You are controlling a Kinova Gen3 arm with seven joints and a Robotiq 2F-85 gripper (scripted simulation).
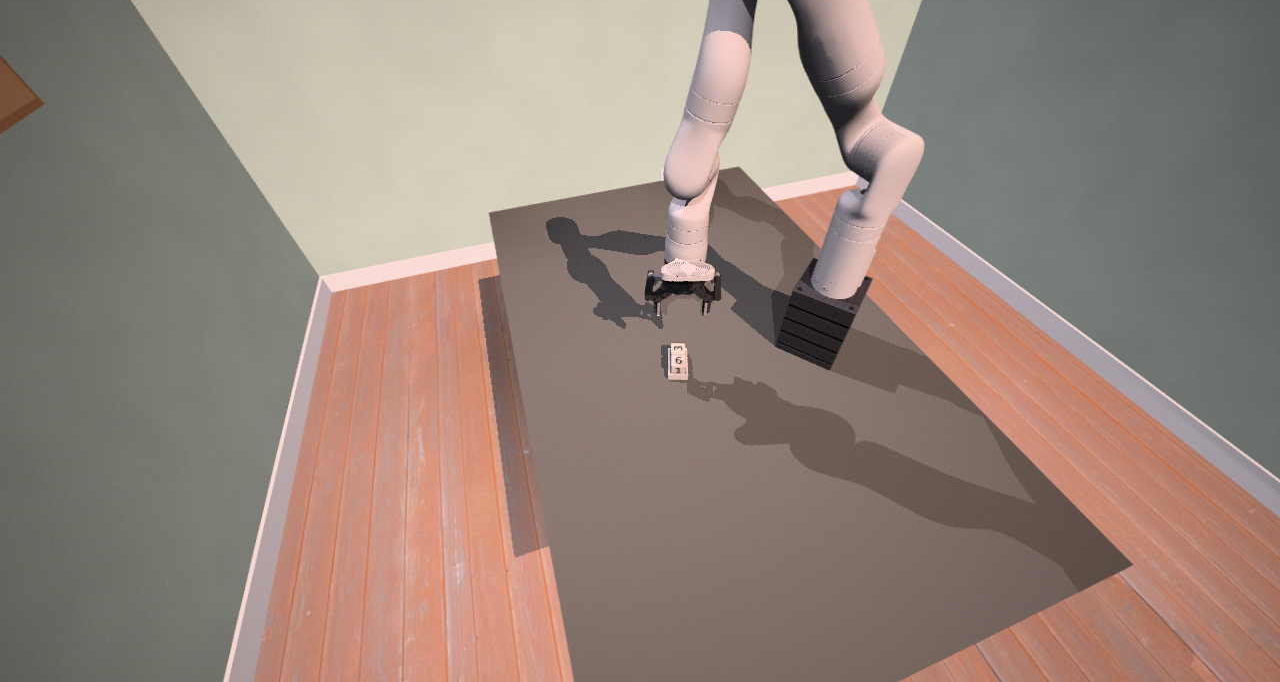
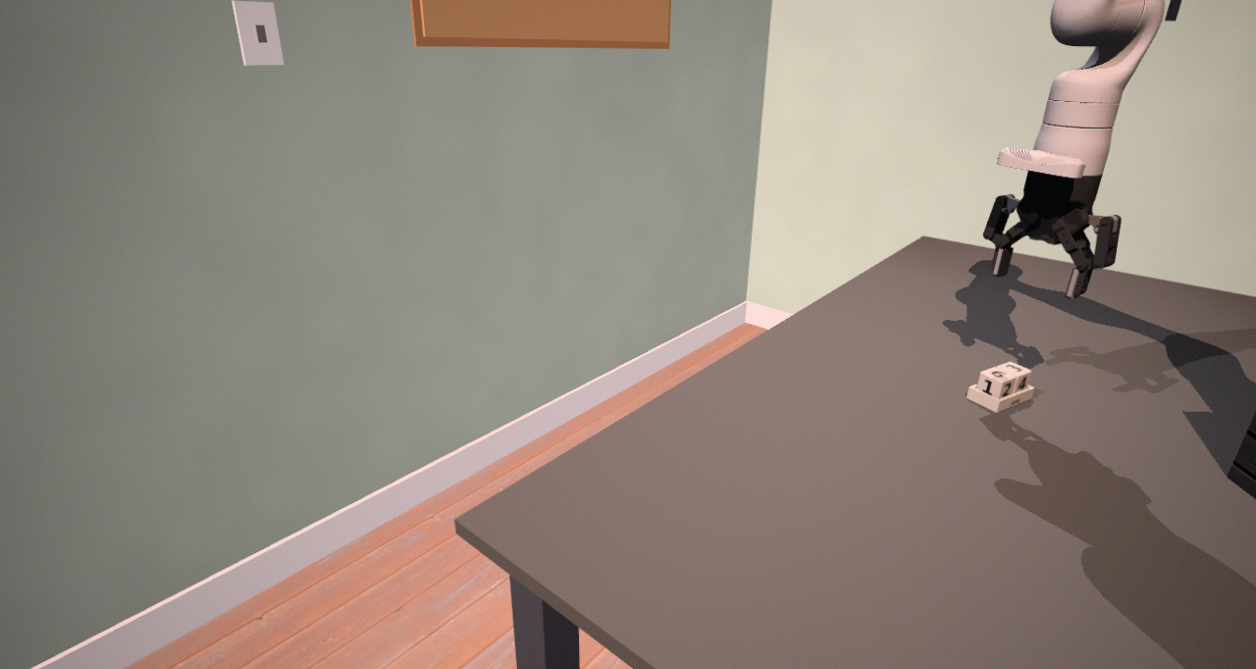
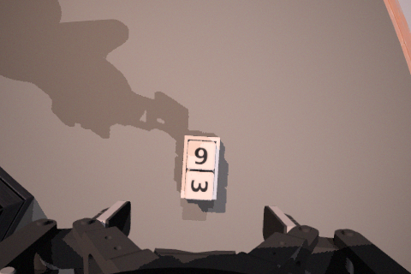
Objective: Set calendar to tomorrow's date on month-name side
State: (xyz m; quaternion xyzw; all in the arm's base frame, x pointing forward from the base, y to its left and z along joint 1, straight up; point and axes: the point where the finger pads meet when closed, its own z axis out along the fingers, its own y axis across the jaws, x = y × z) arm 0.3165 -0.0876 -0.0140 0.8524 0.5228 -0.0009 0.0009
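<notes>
The cube lies 1 cm to the right of my hand and 14 cm below it. From my hand the other things lie so: pale tray (1 cm ahead, 1 cm to the left, 16 cm below).
</notes>
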